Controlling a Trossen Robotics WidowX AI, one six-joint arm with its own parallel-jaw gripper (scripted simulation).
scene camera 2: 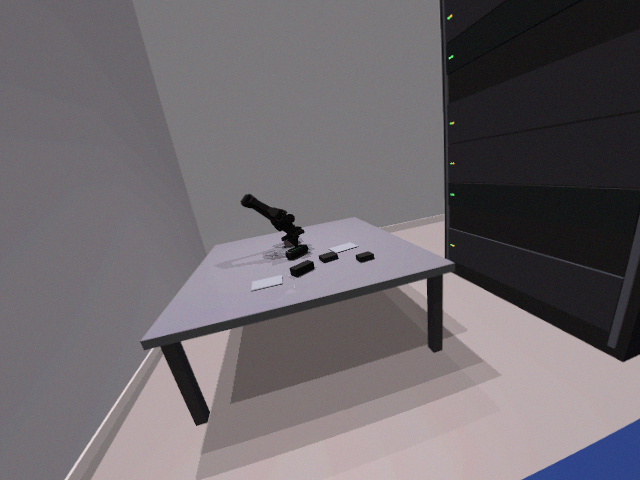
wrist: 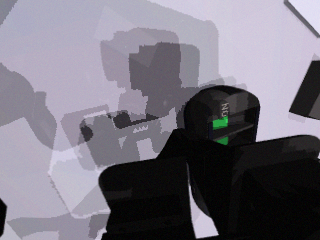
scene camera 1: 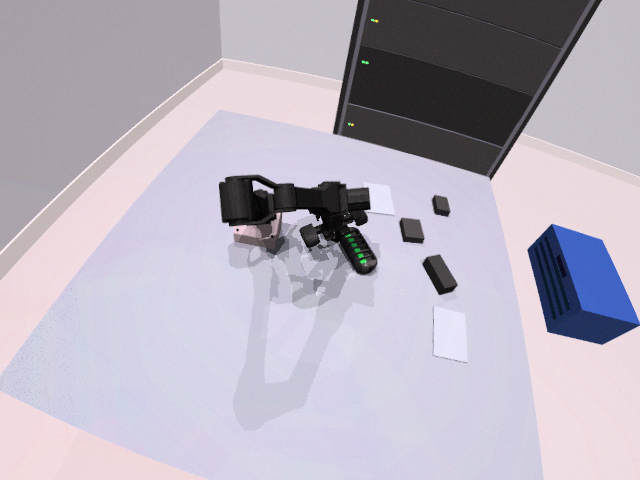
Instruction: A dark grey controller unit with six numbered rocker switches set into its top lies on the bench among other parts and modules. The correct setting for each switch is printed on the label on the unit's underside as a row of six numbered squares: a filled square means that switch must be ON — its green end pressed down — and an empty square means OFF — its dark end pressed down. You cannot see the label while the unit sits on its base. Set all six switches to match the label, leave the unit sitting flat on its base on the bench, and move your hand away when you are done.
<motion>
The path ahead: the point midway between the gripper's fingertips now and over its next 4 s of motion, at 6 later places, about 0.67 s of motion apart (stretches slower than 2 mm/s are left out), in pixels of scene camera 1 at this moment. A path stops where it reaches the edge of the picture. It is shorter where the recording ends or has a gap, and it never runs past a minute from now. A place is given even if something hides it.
The gripper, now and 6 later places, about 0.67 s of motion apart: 336,241; 334,246; 336,245; 338,244; 344,243; 351,243; 347,238
</motion>
